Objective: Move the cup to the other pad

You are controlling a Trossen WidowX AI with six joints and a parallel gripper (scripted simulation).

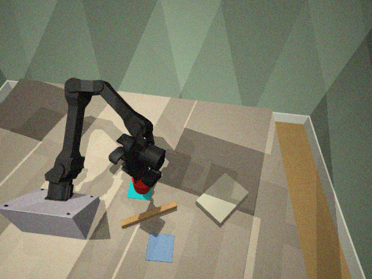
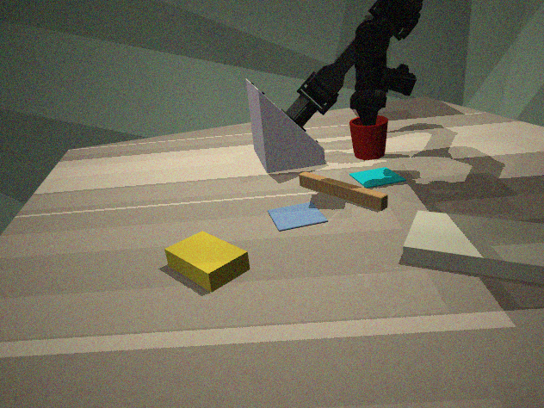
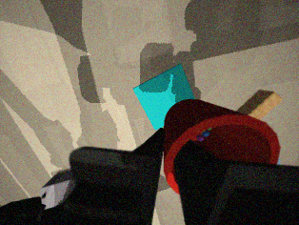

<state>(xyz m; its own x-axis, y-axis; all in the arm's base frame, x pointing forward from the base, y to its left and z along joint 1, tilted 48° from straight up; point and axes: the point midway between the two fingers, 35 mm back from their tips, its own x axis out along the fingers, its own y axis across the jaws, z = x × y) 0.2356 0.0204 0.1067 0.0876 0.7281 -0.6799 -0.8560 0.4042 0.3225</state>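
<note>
My gripper tip is now 10 cm above the cyan pad, 1 cm to the right of it and 1 cm short of it. From my gripper tip the other things lie so: wooden bar (10 cm to the right, 9 cm below, 6 cm ahead); red cup (3 cm ahead, 2 cm to the right); blue pad (20 cm to the right, 11 cm ahead, 10 cm below).
</note>
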